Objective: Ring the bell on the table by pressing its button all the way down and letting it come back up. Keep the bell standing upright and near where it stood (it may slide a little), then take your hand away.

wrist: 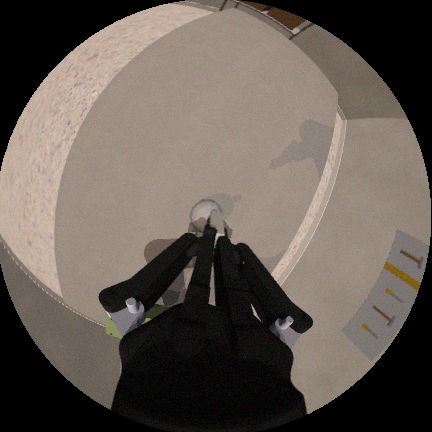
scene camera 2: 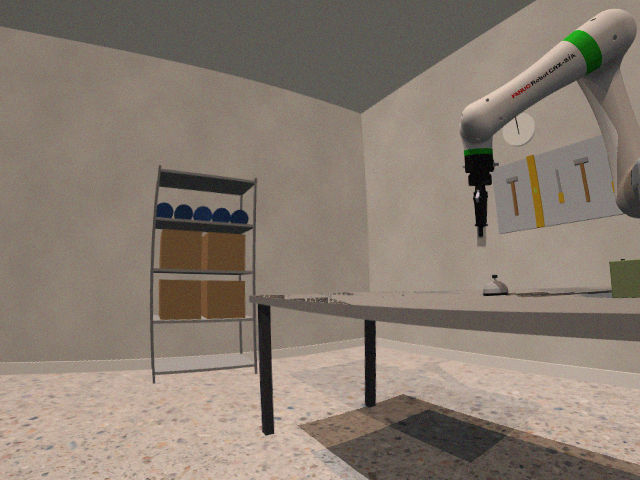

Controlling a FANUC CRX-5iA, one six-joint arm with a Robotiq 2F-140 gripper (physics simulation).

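Frame: origin at the arm's base, x ahead, y left, z up, level; millimetres.
Where they show: gripper, fingertip midpoint: [wrist: 214,219] [scene camera 2: 481,246].
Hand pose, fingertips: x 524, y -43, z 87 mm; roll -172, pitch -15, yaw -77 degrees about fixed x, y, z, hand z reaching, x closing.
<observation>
After its pixels a point has its place.
The bell [scene camera 2: 495,287] @(x 484, y -44, z -49 mm) [wrist: 204,210] @(x 513, y -60, z -35 mm) is a low silvery dome on a dark base, with a small dark button on top. It stands upright on the table [scene camera 2: 413,303] @(x 589, y 258, z -75 mm) [wrist: 165,125] @(x 666, y 111, z -75 mm), towards the right in scene camera 2. My gripper [scene camera 2: 481,241] @(x 524, y -43, z 87 mm) [wrist: 214,219] @(x 524, y -43, z 87 mm) is shut and empty and points straight down. It hangs well above the bell, a clear gap apart from the button and slightly left of it in scene camera 2. In the wrist view the fingertips cover the lower right part of the bell, and the button is hidden.
A green box [scene camera 2: 625,279] @(x 110, y 133, z -37 mm) [wrist: 114,326] @(x -16, y 103, z 0 mm) stands on the table to the right of the bell in scene camera 2. A tool board [scene camera 2: 560,188] [wrist: 360,340] and a round clock [scene camera 2: 524,131] hang on the wall. A shelf unit [scene camera 2: 201,224] with boxes stands at the left.
</observation>
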